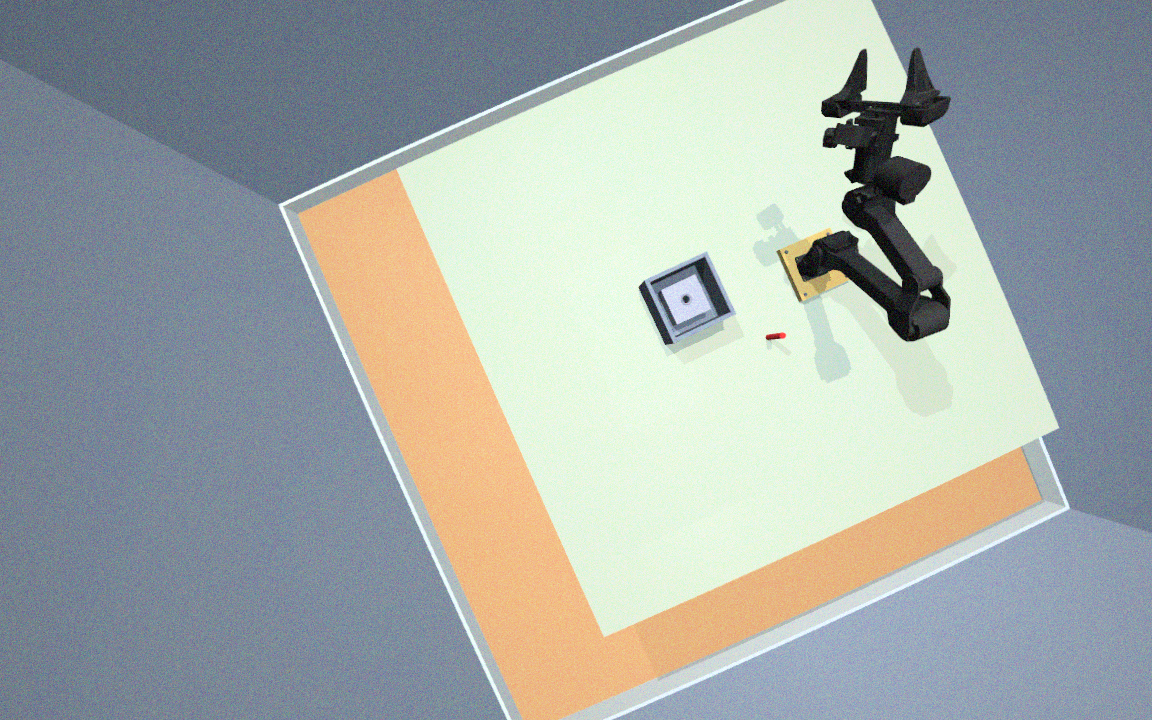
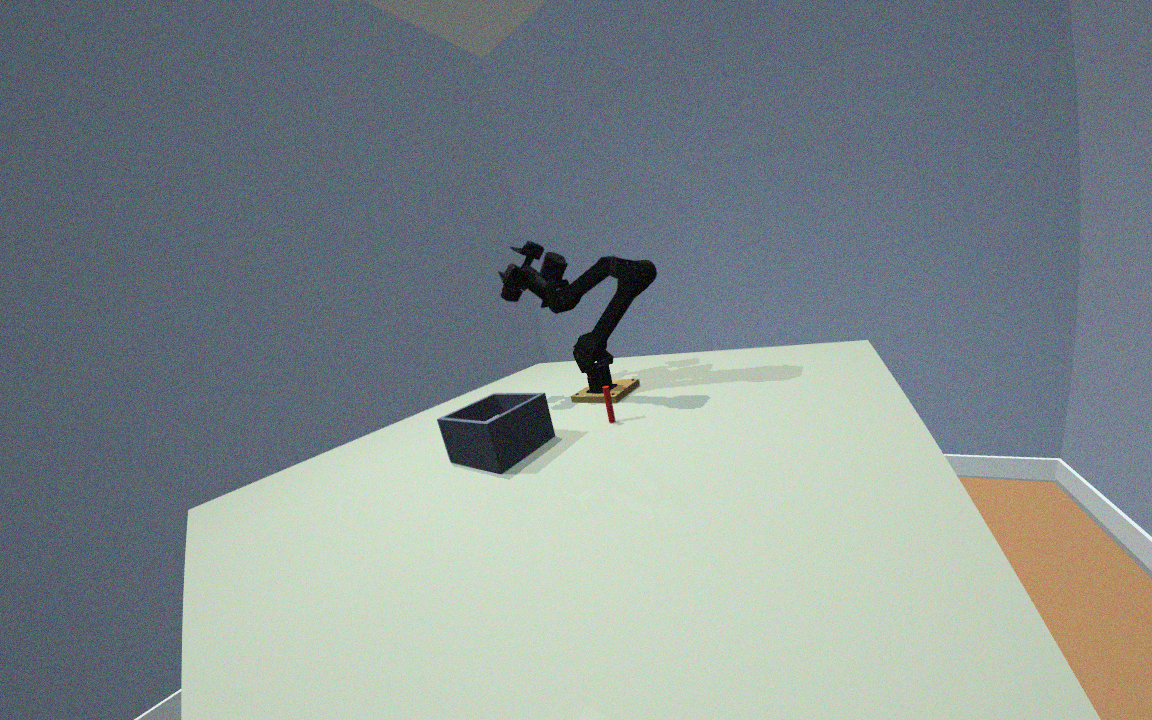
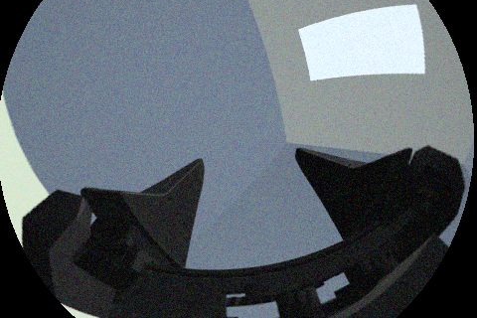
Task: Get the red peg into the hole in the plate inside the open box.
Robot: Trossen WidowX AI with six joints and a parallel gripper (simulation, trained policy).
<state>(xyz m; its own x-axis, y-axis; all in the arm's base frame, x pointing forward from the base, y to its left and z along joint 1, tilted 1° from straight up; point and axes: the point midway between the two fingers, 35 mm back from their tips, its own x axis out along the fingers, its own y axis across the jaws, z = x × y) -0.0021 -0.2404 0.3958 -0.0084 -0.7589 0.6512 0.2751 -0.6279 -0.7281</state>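
Right now my gripper tip is 40 cm to the right of the red peg, 40 cm above it and 16 cm short of it. Also, from my gripper tip: light plate: 39 cm below, 33 cm ahead, 24 cm to the left; dark box: 41 cm below, 33 cm ahead, 24 cm to the left.
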